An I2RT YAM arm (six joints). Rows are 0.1 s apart.
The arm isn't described. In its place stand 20 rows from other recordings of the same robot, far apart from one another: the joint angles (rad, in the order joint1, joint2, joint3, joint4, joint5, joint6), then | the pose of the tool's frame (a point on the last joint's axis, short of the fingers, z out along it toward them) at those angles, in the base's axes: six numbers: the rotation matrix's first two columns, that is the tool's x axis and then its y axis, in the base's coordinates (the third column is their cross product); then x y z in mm.
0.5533, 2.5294, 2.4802, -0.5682, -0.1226, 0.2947 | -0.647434 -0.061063 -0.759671 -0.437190 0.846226 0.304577 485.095 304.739 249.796
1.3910, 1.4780, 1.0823, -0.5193, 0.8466, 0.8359 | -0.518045 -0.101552 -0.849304 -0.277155 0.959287 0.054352 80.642 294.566 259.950
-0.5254, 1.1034, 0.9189, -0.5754, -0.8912, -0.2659 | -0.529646 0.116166 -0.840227 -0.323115 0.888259 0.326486 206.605 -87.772 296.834
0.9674, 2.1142, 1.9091, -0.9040, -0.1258, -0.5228 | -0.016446 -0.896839 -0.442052 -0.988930 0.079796 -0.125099 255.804 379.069 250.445
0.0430, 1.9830, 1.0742, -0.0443, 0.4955, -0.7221 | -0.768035 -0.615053 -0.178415 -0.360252 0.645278 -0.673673 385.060 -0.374 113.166
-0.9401, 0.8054, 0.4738, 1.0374, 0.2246, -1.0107 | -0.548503 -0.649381 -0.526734 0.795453 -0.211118 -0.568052 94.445 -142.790 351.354
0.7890, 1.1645, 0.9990, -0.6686, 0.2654, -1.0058 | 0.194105 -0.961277 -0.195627 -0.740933 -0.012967 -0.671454 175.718 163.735 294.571
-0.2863, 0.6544, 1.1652, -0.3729, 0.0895, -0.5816 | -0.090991 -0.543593 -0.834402 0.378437 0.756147 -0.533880 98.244 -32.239 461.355
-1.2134, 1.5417, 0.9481, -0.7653, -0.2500, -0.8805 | -0.903625 0.284244 -0.320417 0.302683 0.953057 -0.008149 103.332 -251.532 184.019
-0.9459, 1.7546, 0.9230, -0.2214, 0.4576, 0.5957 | 0.059247 0.778290 -0.625103 0.993368 -0.107780 -0.040041 180.347 -276.906 140.369
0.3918, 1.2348, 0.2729, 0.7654, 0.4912, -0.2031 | -0.195059 -0.273032 -0.942022 0.052583 0.956179 -0.288023 214.977 70.652 175.513
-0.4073, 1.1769, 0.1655, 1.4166, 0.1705, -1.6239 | -0.552027 -0.833632 -0.018011 0.333123 -0.200687 -0.921278 181.061 -84.693 224.470
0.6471, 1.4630, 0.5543, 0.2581, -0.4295, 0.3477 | -0.731146 -0.164196 -0.662167 -0.599212 0.618571 0.508247 209.810 177.122 155.201
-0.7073, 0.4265, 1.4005, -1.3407, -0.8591, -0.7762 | -0.115344 -0.503354 -0.856347 -0.271526 0.845245 -0.460256 -14.033 47.462 424.215
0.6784, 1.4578, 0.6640, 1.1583, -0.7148, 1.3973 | -0.888558 0.239249 -0.391440 -0.437507 -0.185189 0.879939 218.190 205.836 279.160
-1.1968, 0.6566, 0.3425, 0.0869, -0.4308, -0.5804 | -0.451121 -0.214375 -0.866334 0.537885 0.709297 -0.455606 74.506 -149.147 232.069
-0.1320, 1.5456, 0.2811, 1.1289, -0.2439, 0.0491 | -0.139220 0.066530 -0.988024 -0.102760 0.991383 0.081236 250.920 -24.642 147.239
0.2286, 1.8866, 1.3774, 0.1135, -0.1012, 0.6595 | -0.490472 0.511752 -0.705370 -0.019900 0.802626 0.596150 433.700 104.601 255.226
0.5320, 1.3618, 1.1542, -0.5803, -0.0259, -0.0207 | -0.599951 -0.377145 -0.705564 -0.535362 0.844614 0.003754 253.440 150.247 302.287
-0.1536, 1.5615, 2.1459, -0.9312, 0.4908, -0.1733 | -0.429660 -0.087371 -0.898754 0.506487 0.800681 -0.319969 281.949 -60.630 526.875
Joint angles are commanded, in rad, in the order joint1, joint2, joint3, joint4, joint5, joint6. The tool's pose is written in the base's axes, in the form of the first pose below.
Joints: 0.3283, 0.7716, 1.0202, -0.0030, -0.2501, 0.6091
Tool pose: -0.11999 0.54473 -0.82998 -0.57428 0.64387 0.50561 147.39 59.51 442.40
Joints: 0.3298, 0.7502, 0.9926, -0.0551, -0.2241, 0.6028
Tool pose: -0.15101 0.53257 -0.83281 -0.53015 0.66743 0.52295 146.08 58.37 430.79
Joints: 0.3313, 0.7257, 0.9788, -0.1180, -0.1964, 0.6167
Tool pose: -0.18635 0.53575 -0.82356 -0.48308 0.67995 0.55163 142.05 56.21 422.81
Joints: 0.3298, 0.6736, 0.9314, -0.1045, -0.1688, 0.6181
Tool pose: -0.15829 0.54961 -0.82029 -0.47192 0.68762 0.55178 133.43 52.00 415.32
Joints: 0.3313, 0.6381, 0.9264, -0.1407, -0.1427, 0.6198
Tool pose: -0.15109 0.55606 -0.81729 -0.45114 0.69687 0.55753 124.90 48.32 414.01
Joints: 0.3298, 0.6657, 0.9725, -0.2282, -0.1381, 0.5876
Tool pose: -0.18798 0.51602 -0.83570 -0.41621 0.72884 0.54366 127.77 48.92 416.32
